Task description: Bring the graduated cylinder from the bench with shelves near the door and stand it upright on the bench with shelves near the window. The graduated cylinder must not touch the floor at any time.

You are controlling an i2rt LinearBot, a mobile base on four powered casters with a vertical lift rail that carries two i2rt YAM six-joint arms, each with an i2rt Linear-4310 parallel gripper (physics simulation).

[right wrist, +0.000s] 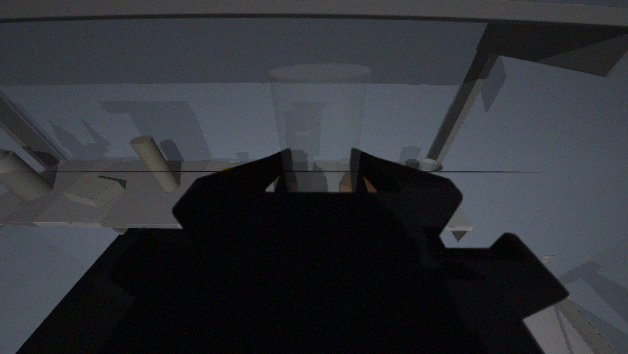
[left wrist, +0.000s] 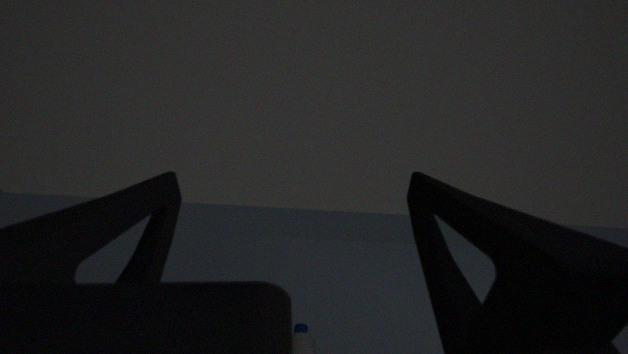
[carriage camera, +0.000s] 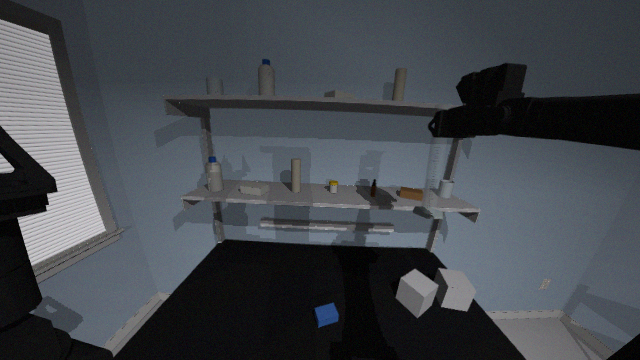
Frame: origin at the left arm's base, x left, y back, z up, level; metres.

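Seen in the pictures: left gripper, fingertip midpoint: (left wrist: 295, 184); right gripper, fingertip midpoint: (right wrist: 321, 156) (carriage camera: 435, 126).
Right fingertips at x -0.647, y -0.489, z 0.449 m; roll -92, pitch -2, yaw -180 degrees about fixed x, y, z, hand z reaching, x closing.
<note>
A point is followed by its place in that frame.
The clear graduated cylinder (carriage camera: 434, 172) {y -0.440, x -0.643, z 0.314 m} (right wrist: 320, 110) {y -0.445, x -0.646, z 0.499 m} hangs upright from my right gripper (carriage camera: 434, 124) {y -0.490, x -0.647, z 0.449 m} (right wrist: 321, 156) {y -0.490, x -0.647, z 0.449 m}, which is shut on it near its top. Its foot shows in front of the lower shelf's right end in the carriage view, above the level of the bench top. The bench with shelves (carriage camera: 280, 280) {y -0.639, x -0.098, z -0.364 m} has a black top and stands straight ahead, beside the window (carriage camera: 60, 150) {y -0.691, x 1.175, z 0.289 m}. My left gripper (left wrist: 295, 184) {y -0.032, x 0.004, z 0.437 m} is open and empty, pointing up toward the ceiling; part of it shows at the left edge of the carriage view.
Two white boxes (carriage camera: 416, 293) {y -0.513, x -0.743, z -0.246 m} (carriage camera: 455, 290) {y -0.538, x -0.938, z -0.249 m} stand at the bench's right side, and a blue block (carriage camera: 326, 315) {y -0.446, x -0.350, z -0.324 m} lies nearer its middle. The lower shelf (carriage camera: 315, 201) {y -0.685, x -0.270, z 0.093 m} and upper shelf (carriage camera: 300, 103) {y -0.725, x -0.187, z 0.531 m} hold bottles, cylinders and small boxes. A white cup (carriage camera: 446, 189) {y -0.833, x -0.979, z 0.144 m} stands behind the graduated cylinder.
</note>
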